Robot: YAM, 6 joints.
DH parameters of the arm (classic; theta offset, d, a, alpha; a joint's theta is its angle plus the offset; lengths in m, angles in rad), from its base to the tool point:
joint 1: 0 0.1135 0.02 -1.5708
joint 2: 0 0 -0.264 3.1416
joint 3: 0.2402 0 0.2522 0
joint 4: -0.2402 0 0.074 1.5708
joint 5: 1.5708 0 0 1.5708
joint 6: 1.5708 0.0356 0 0
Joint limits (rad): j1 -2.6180..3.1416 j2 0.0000..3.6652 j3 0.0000..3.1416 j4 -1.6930..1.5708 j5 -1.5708..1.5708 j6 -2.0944..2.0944
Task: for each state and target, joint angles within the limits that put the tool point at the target. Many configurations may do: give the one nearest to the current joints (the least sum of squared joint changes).
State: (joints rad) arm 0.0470 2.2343 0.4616 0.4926 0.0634 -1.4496
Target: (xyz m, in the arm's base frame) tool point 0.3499 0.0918 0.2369
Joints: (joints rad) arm 0.2609 1.6281 0.8597 0.6488 0.0436 -1.4496
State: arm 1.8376 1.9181 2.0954 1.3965 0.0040 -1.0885
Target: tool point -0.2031 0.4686 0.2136
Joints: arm 1.9793 2.3669 1.5297 1.3865 -0.0064 -1.0885
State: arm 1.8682 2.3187 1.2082 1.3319 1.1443 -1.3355
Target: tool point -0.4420 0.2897 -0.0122
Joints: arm 2.6162 2.8642 1.7357 1.1047 0.9486 -1.3355
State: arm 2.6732 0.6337 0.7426 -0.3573 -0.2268 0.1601
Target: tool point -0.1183 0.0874 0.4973
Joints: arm 2.4651 0.8409 1.2652 -0.1311 -0.1668 0.1601
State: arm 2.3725 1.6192 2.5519 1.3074 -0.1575 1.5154
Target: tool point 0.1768 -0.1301 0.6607
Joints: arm 2.5265 1.2050 2.7337 1.1028 -0.1189 1.5154
